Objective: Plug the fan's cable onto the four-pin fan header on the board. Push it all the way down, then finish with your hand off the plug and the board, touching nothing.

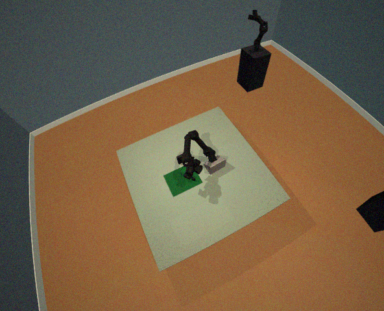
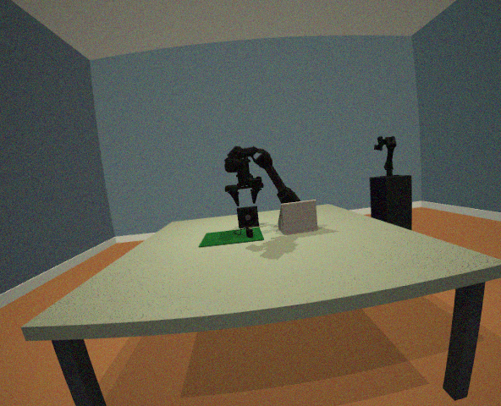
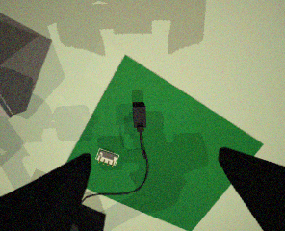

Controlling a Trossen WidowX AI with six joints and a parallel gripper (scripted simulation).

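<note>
Now: the dark fan plug 14 cm below my gripper tip and 1 cm to the right of it. Also, from my gripper tip: white header (16 cm below, 11 cm to the right); green board (18 cm below, 9 cm ahead, 6 cm to the right); black fan (23 cm to the right, 10 cm below).
</note>
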